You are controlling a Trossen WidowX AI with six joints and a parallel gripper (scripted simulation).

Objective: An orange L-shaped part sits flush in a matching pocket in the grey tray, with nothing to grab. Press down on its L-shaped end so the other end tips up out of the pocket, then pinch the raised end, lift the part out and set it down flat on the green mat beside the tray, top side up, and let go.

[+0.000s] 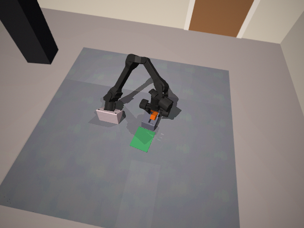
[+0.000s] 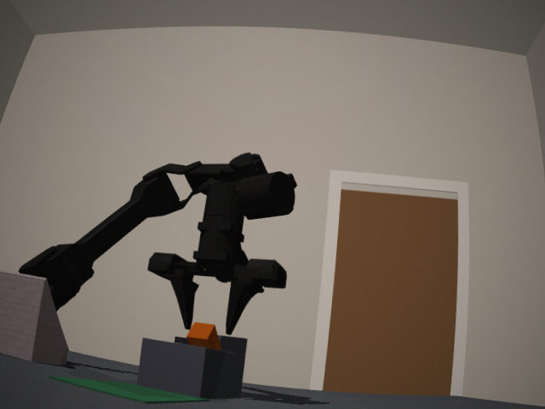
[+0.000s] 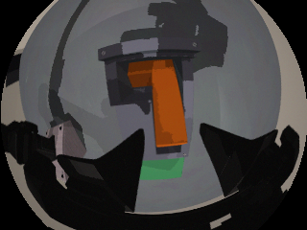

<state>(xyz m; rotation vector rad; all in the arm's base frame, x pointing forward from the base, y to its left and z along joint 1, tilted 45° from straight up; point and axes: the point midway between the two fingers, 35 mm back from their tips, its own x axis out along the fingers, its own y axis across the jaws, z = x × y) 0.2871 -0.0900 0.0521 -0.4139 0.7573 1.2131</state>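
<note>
Now: the orange L-shaped part 10 mm behind my gripper tip, 40 mm to the left of it and 50 mm below it. From my gripper tip the other things lie so: green mat (60 mm behind, 130 mm to the right, 100 mm below).
</note>
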